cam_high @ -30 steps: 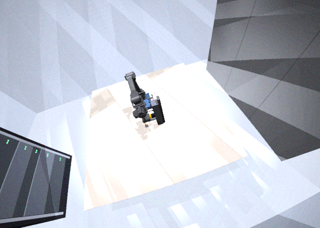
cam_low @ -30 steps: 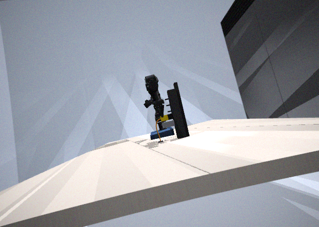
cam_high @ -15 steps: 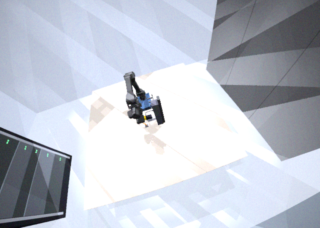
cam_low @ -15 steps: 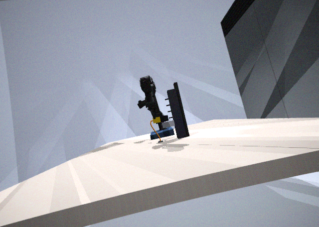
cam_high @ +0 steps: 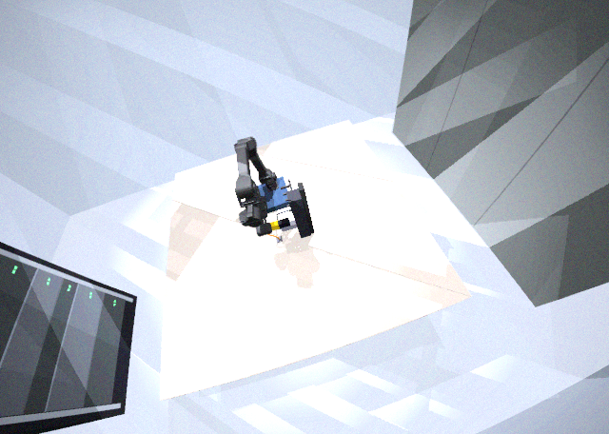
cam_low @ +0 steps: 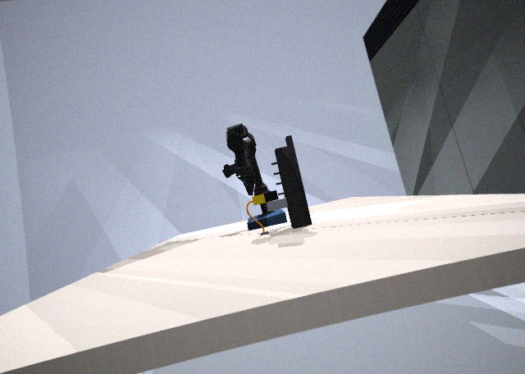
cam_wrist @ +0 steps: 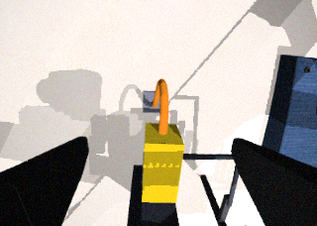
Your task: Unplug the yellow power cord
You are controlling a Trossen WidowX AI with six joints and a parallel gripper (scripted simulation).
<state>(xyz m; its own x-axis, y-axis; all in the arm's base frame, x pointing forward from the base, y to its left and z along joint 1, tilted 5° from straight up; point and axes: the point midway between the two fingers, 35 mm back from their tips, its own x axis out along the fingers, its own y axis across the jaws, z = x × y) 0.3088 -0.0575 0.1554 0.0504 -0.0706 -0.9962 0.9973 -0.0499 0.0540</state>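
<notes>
My gripper tip is now 50 mm to the right of the yellow plug and 10 mm above it.
</notes>
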